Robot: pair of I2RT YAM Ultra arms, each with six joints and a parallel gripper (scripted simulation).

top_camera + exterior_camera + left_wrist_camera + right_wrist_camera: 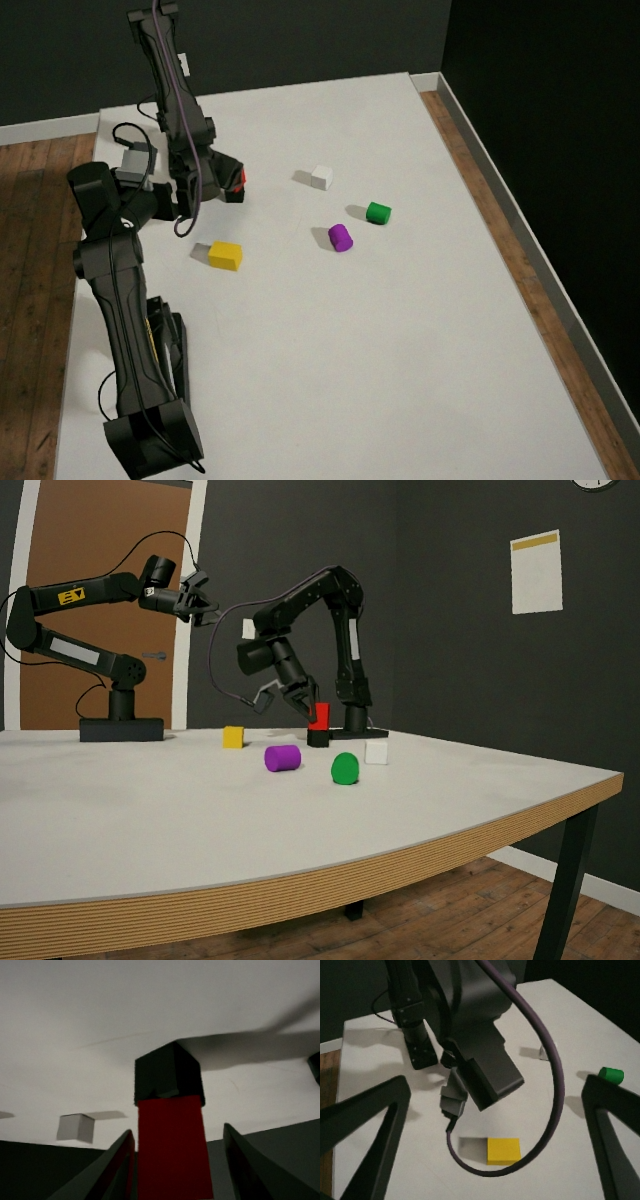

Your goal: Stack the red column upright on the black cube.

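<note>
My left hand is 10 mm short of the red column and 10 mm to the right of it. From my left hand the other things lie so: white cube (210 mm ahead, 20 mm to the left, 50 mm below); then yellow block (10 mm behind, 180 mm to the right, 50 mm below); then black cube (10 mm ahead, 10 mm to the left, 50 mm below).
</note>
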